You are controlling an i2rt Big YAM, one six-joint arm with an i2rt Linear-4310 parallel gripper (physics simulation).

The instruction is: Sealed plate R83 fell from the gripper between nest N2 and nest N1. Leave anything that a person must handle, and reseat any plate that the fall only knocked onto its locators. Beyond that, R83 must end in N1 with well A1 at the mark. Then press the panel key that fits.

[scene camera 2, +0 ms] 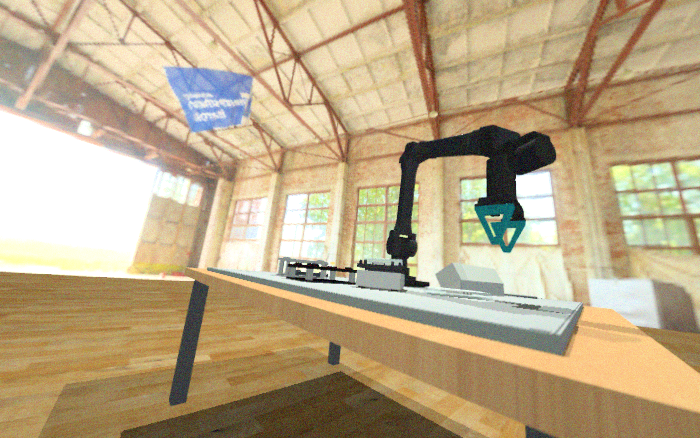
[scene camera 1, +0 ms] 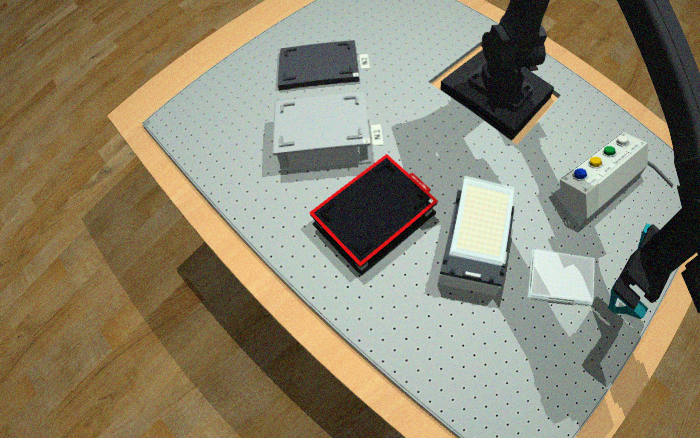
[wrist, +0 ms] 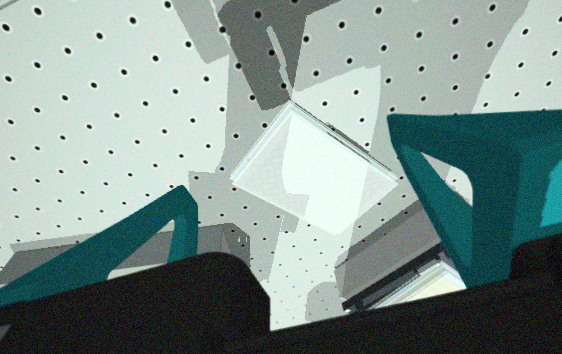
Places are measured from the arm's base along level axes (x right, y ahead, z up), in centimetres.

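Where they show: gripper, between the fingertips: (scene camera 2: pixel 501 248) (scene camera 1: pixel 624 286) (wrist: pixel 283 164); arm's base, origin of its link: (scene camera 1: pixel 500 87).
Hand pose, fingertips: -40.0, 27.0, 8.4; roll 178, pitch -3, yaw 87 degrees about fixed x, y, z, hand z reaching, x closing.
Note:
Each offset is from my fingertips to the top centre of the thing, as dx, dy, dz. "pt": to the spot under its first point.
A clear plate {+9.5, +0.0, -9.2} (scene camera 1: pixel 562 276) (wrist: pixel 320 170) lies flat on the perforated table top, partly in shadow. A plate with cream wells {+26.2, +3.8, -2.4} (scene camera 1: pixel 482 222) (wrist: pixel 436 289) lies on a dark nest {pt +26.2, +13.3, -5.1} (scene camera 1: pixel 447 269); I cannot tell whether it sits fully on the locators. No plate number is readable. The light grey nest {+59.1, +5.1, -4.0} (scene camera 1: pixel 322 123) labelled N1 holds no plate; a small white mark is at its right front corner. A low dark nest {+73.7, -8.9, -8.3} (scene camera 1: pixel 317 64) behind it has an unclear label and no plate. My gripper (scene camera 1: pixel 632 273) (scene camera 2: pixel 503 247) (wrist: pixel 283 164) is open and empty, above the table near the clear plate.
A red-outlined dark nest {+41.7, +11.6, -6.0} (scene camera 1: pixel 374 209) stands between N1 and the cream-welled plate. The key panel {+12.2, -22.5, -2.2} (scene camera 1: pixel 603 173) (scene camera 2: pixel 469 278), with blue, yellow, green and white keys, stands at the right in scene camera 1. The arm's black base (scene camera 1: pixel 495 92) is behind.

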